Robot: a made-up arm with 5 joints.
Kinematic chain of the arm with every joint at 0, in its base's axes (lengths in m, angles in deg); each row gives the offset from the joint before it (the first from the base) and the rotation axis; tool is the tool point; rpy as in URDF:
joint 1: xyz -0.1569 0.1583 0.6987 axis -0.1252 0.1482 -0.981
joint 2: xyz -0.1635 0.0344 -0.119 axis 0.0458 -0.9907 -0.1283
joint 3: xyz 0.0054 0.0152 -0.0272 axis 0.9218 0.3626 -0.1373
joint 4: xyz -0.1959 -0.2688 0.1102 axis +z
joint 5: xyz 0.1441 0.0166 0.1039 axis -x
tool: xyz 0.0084 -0.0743 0.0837 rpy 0 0 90
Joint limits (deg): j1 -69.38..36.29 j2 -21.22..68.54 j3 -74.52..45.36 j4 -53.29..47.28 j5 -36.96..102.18
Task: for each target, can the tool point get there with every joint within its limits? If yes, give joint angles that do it. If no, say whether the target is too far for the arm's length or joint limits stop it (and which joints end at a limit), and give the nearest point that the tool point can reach.
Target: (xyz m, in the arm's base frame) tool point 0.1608 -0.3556 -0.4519
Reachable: no: too far | nearest point 0.0682 -0.1916 0.2583 | short by 0.735 m
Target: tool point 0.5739 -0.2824 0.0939
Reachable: no: too far | nearest point 0.1852 -0.1296 0.2896 | short by 0.461 m
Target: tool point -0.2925 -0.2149 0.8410
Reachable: yes | joints -21.32 5.19 0.24 -27.37 30.89
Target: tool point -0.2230 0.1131 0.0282
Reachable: no: joint limits stop it (at a limit: joint 1, joint 2, joint 3, joint 4, joint 5) | nearest point -0.4649 0.0175 0.3129 | short by 0.386 m
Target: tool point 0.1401 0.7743 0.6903
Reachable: no: joint limits stop it (at a limit: joint 1, joint 2, joint 3) | nearest point -0.2357 0.5096 0.8421 | short by 0.484 m
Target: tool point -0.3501 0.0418 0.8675
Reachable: yes | joints 11.30 -8.44 7.61 19.42 59.50
